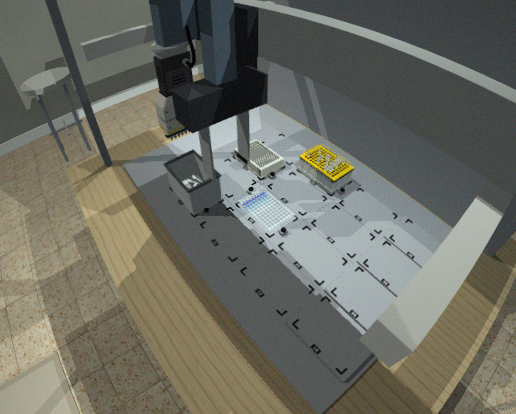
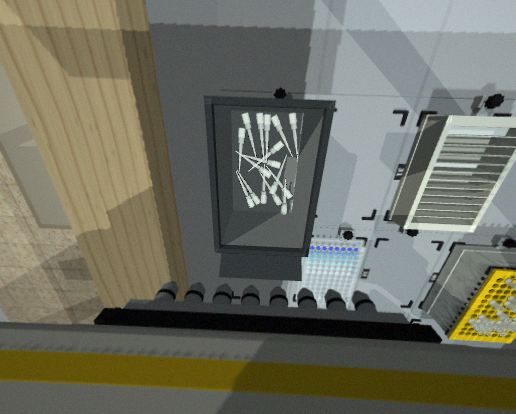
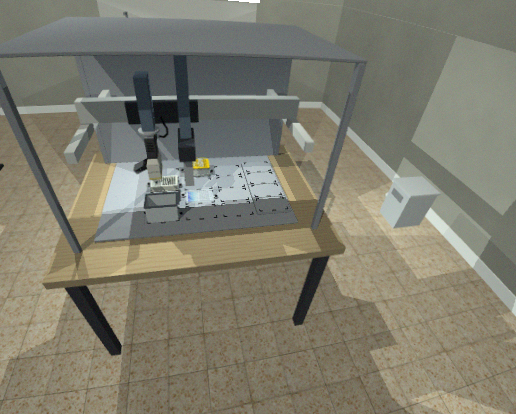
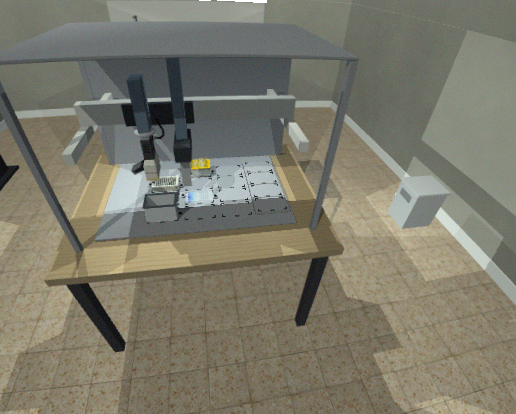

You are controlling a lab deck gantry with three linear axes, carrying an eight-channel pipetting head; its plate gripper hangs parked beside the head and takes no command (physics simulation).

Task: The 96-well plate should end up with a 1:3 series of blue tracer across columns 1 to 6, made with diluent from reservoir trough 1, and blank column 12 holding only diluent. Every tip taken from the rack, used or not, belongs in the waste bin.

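The pipetting head (image 1: 171, 117) (image 3: 154, 169) (image 4: 151, 169) stands high at the left of the deck; its eight dark nozzles (image 2: 250, 296) carry no tips. The waste bin (image 1: 197, 199) (image 2: 216, 175) (image 3: 162, 212) (image 4: 161, 212) holds a loose pile of white tips (image 1: 191, 181) (image 2: 263, 167). The 96-well plate (image 1: 270, 211) (image 2: 330, 280) (image 3: 201, 197) (image 4: 201, 196) has one dark blue column at its edge, then paler ones; the far columns look colourless. The pale reservoir (image 1: 260, 159) (image 2: 409, 200) lies behind the bin; its liquid levels are unclear. My parked gripper (image 1: 226, 170) is open and empty.
The yellow tip rack (image 1: 327, 164) (image 2: 492, 305) (image 3: 201, 164) (image 4: 201, 164), with clear tips in part of its holes, stands behind the plate. Black clamp knobs stick up beside the labware. The gantry side rail (image 1: 432, 280) runs along the right side.
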